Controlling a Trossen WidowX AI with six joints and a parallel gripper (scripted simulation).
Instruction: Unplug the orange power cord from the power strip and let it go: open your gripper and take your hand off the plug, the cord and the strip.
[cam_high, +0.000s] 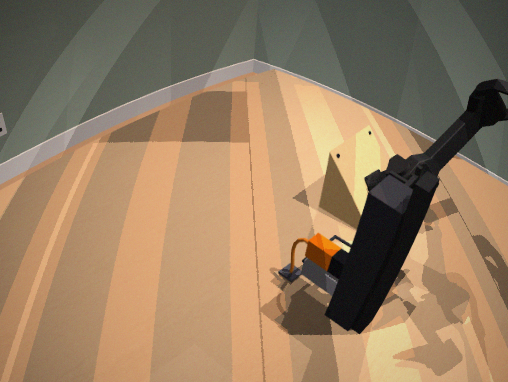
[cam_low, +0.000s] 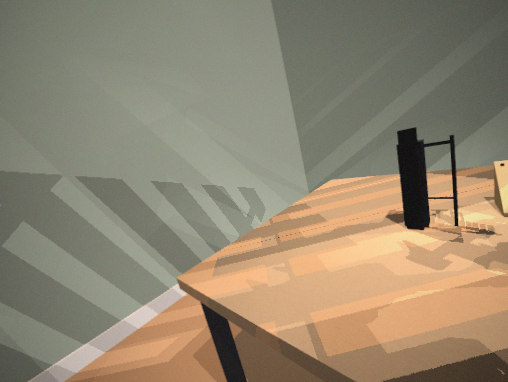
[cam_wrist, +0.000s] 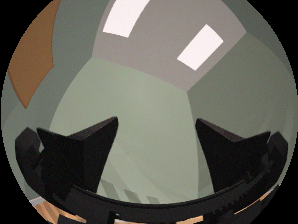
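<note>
Right now the orange plug is 130 mm ahead of my gripper tip, 270 mm to the right of it and 450 mm below it. The rest, counted from my gripper tip: black upright panel (140 mm ahead, 200 mm to the right, 430 mm below).
</note>
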